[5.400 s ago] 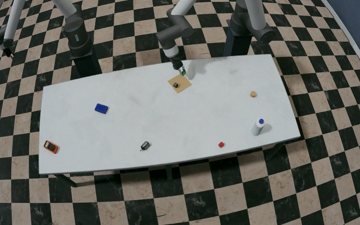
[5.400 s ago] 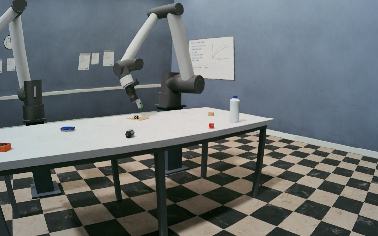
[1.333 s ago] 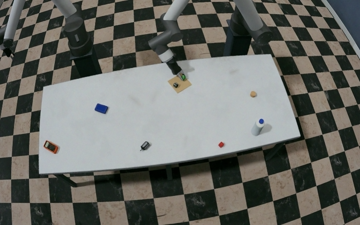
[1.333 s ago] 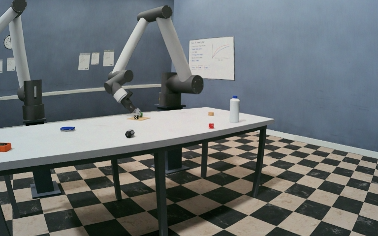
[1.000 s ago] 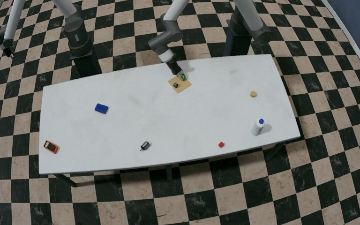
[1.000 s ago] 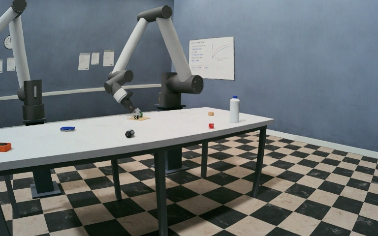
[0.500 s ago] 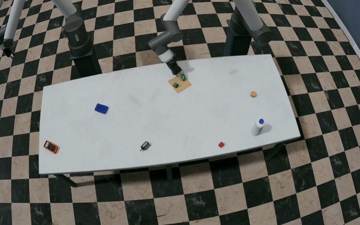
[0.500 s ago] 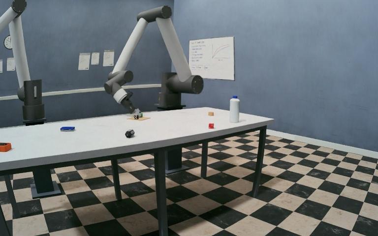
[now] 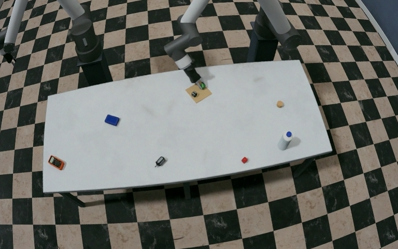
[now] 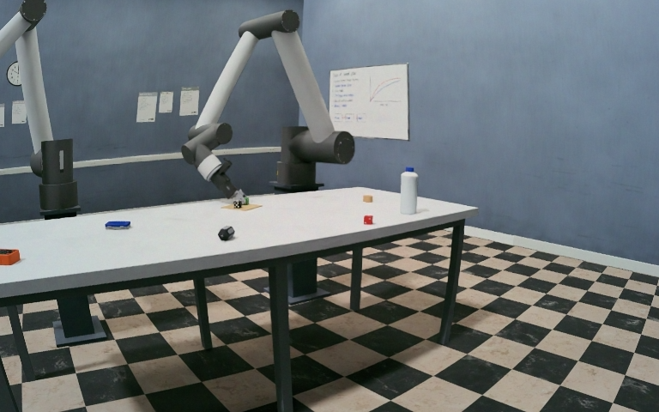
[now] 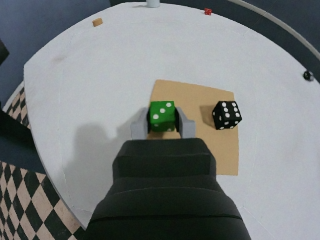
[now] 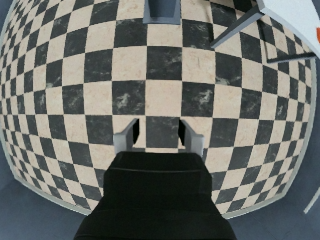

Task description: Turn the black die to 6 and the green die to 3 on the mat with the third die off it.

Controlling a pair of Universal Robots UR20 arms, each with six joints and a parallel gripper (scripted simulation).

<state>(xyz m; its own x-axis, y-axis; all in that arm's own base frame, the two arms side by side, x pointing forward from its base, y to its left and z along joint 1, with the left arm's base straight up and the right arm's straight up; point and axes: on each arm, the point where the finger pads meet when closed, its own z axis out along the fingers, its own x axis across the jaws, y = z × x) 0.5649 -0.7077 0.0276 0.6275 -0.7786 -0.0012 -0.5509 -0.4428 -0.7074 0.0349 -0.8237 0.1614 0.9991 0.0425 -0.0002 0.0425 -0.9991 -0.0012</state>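
Note:
The green die is 1 cm ahead of my left hand and 1 cm below it. The rest, counted from my left hand: tan mat 3 cm ahead, 3 cm to the right, 3 cm below; tan block 23 cm ahead, 55 cm to the left, 1 cm below; black die 6 cm ahead, 6 cm to the right, 1 cm below.

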